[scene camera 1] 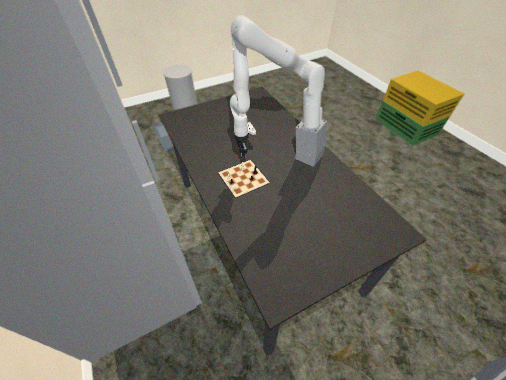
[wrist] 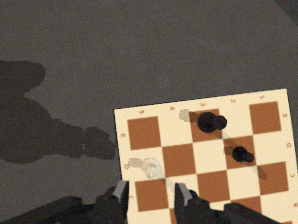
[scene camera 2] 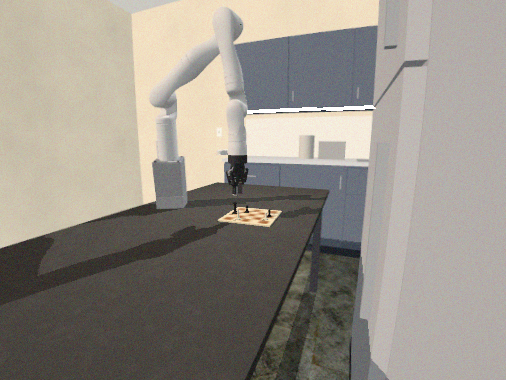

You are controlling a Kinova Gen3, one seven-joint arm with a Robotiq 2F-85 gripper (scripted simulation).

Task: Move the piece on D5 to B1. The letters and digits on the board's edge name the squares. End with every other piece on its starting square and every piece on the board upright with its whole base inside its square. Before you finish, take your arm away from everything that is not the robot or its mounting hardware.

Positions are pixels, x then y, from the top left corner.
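Labels:
Chessboard: visible in scene camera 1, wrist view, scene camera 2 [256,217]. Chessboard, same spot: [wrist: 169,133] and [scene camera 1: 250,168].

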